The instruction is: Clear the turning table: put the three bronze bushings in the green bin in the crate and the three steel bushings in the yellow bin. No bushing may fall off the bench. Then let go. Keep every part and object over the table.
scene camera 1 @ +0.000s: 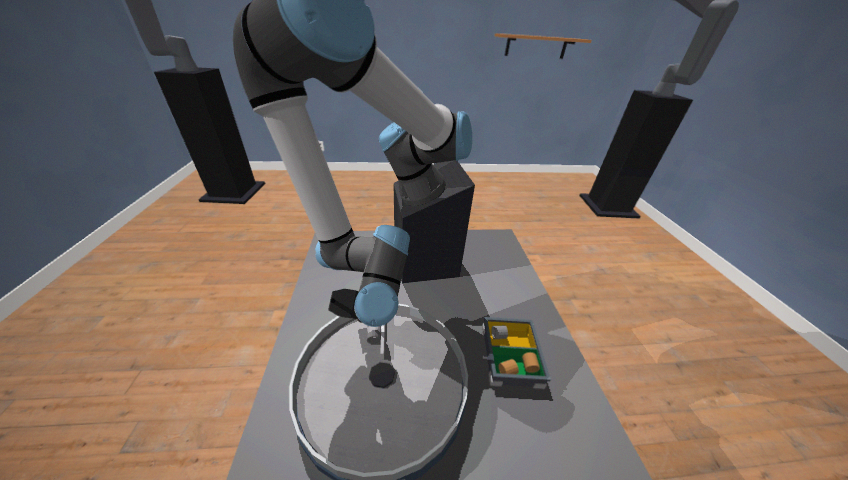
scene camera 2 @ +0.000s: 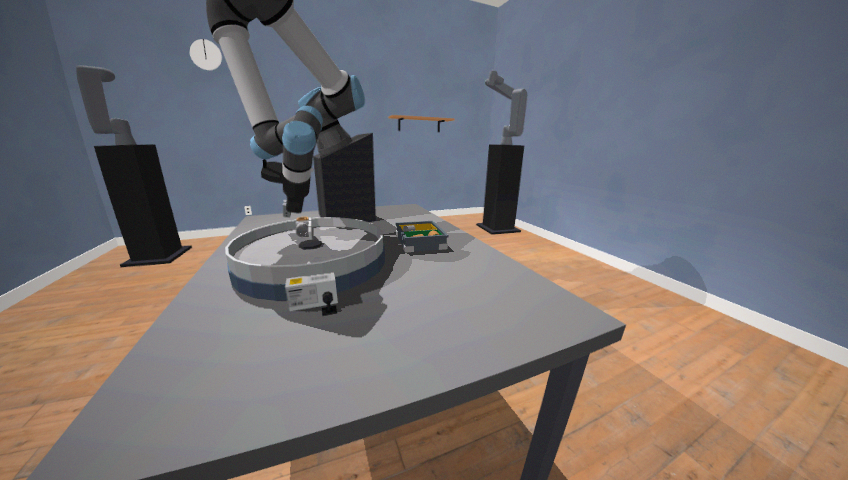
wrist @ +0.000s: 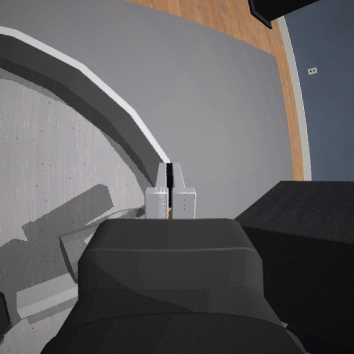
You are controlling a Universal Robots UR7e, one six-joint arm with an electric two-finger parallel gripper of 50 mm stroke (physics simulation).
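Places are measured from the arm's base along level axes (x up, y back, z right), in metres.
Pixels of known places: gripper, fingertip midpoint: (scene camera 2: 286,215) (wrist: 168,175); arm's base, origin of the base link: (scene camera 1: 423,190) (scene camera 2: 336,147).
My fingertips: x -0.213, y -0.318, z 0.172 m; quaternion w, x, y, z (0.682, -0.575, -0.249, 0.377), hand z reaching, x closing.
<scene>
For each thing: its middle in the pictures, then the offset to it from my fingertips. "spot": a spot on its surface instead.
- white bar, surface spot: (wrist: 47,302) (scene camera 1: 382,345) spot: dz -0.081, dx -0.025, dy -0.101 m
- third bronze bushing, body centre: (scene camera 2: 303,223) dz -0.046, dx -0.036, dy +0.016 m
- dark round hub, body centre: (scene camera 1: 381,374) (scene camera 2: 310,244) dz -0.087, dx -0.051, dy -0.165 m
- crate, body centre: (scene camera 1: 512,350) (scene camera 2: 420,235) dz -0.446, dx -0.083, dy -0.062 m
- white labelled box, surface spot: (scene camera 2: 311,292) spot: dz -0.112, dx -0.071, dy -0.418 m
Two bronze bushings (scene camera 1: 508,366) (scene camera 1: 530,362) lie in the green bin, and a steel bushing (scene camera 1: 499,331) lies in the yellow bin. On the turning table (scene camera 1: 292,386) (scene camera 2: 252,268) (wrist: 135,112), a steel bushing (scene camera 1: 373,337) (scene camera 2: 302,229) (wrist: 75,250) lies beside the white bar (scene camera 1: 383,344) (wrist: 47,302). The third bronze bushing (scene camera 2: 303,218) shows behind it near the back rim; slivers of bronze show by the finger bases in the wrist view. Any other steel bushing is hidden. My gripper (scene camera 2: 286,210) (wrist: 168,175) is shut and empty, above the table's back rim; the wrist hides it in scene camera 1.
A dark round hub (scene camera 1: 382,374) (scene camera 2: 310,243) stands at the turning table's centre. The crate (scene camera 1: 489,350) (scene camera 2: 423,243) stands to its right on the bench. A white labelled box (scene camera 2: 311,292) with a black knob stands at the front. The black arm pedestal (scene camera 1: 434,237) (scene camera 2: 348,181) stands behind.
</scene>
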